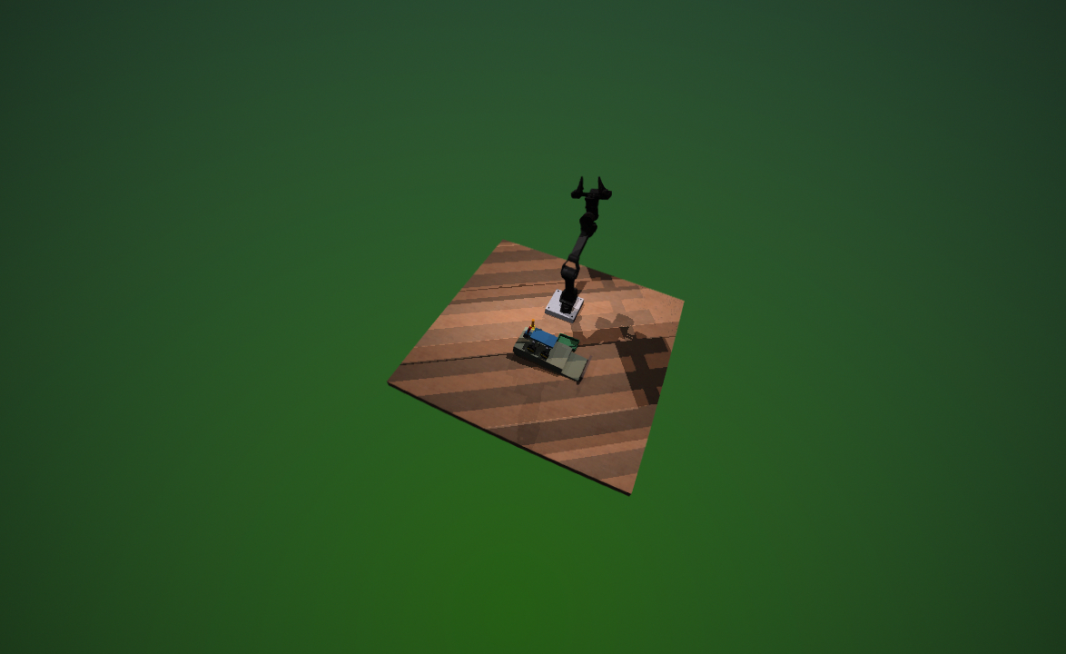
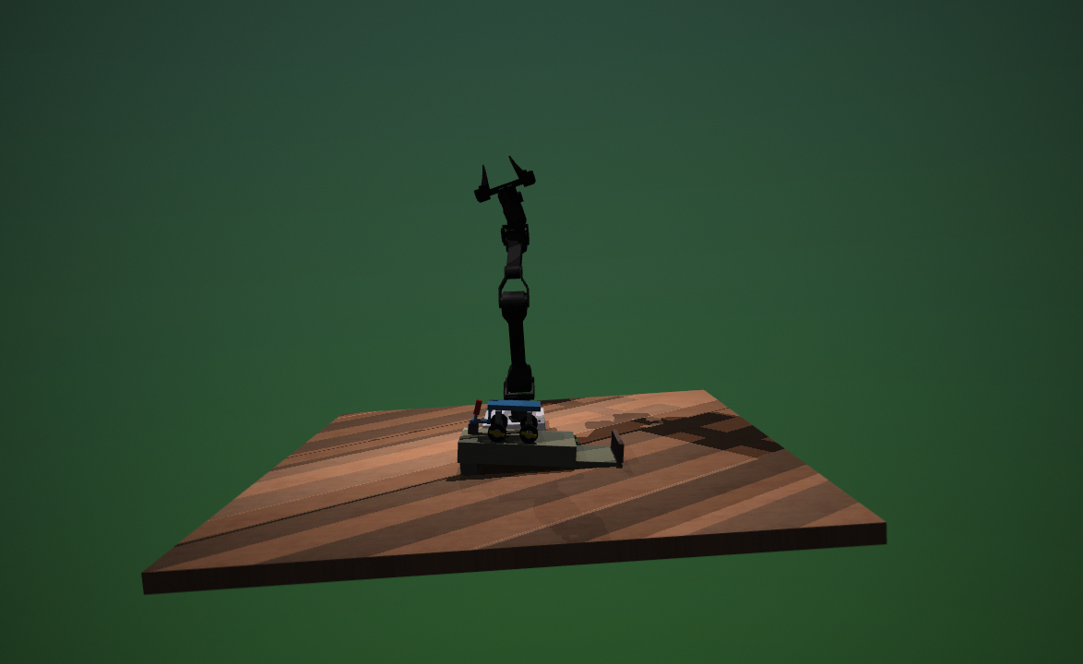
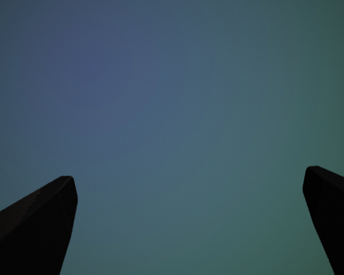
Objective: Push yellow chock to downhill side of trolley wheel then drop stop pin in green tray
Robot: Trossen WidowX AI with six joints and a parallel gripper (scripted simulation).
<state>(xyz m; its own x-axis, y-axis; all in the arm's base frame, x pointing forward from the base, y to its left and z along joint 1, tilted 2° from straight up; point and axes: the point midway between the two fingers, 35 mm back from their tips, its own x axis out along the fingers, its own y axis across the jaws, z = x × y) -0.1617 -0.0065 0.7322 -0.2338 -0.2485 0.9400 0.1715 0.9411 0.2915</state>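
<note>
My gripper tip is 32 cm short of the yellow chock, 16 cm to the left of it and 79 cm above it. From my gripper tip the other things lie so: trolley 47 cm ahead, 7 cm to the right, 70 cm below; then red-headed stop pin 43 cm ahead, 16 cm to the right, 68 cm below; then green tray 36 cm ahead, 5 cm to the left, 82 cm below.
</note>
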